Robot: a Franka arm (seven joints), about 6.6 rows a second.
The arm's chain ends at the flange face. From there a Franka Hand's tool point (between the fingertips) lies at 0.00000 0.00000 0.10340 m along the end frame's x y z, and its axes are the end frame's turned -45 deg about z.
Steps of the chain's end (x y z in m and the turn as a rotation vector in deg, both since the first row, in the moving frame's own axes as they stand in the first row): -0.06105 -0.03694 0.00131 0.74 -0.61 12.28; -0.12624 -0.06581 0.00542 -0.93 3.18 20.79; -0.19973 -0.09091 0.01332 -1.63 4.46 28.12; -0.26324 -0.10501 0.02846 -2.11 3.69 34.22; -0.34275 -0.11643 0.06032 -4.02 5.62 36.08
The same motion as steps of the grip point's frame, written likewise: -0.01670 -0.07098 0.00130 0.95 0.09 12.28; -0.04086 -0.13016 0.00525 -2.91 1.59 20.79; -0.07535 -0.19719 0.01297 -4.31 2.00 28.12; -0.11213 -0.25285 0.02818 -4.10 1.12 34.22; -0.16187 -0.31259 0.05959 -6.82 1.13 36.08
